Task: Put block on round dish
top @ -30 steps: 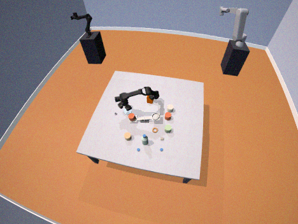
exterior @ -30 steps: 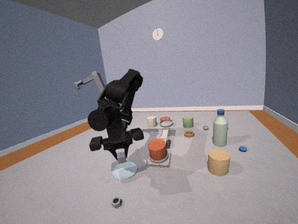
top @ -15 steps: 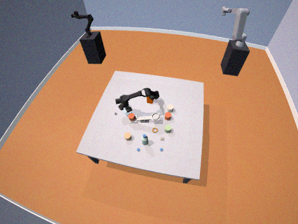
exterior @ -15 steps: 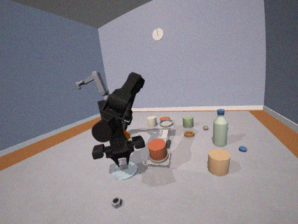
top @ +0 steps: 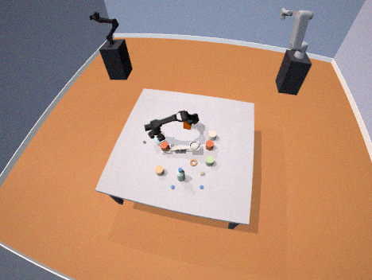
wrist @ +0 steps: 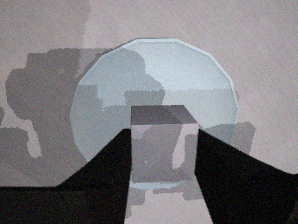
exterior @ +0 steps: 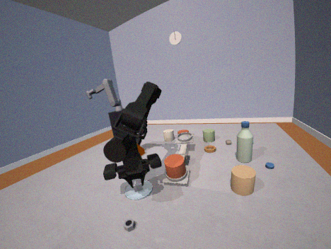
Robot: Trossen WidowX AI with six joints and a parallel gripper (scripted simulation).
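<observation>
My gripper tip is now right at the pale grey block. From my gripper tip the other things lie so: pale blue round dish: 1 cm below; nut: 13 cm to the right, 6 cm ahead, 1 cm below; small balance: 22 cm to the left, 10 cm ahead, 1 cm above.
</observation>
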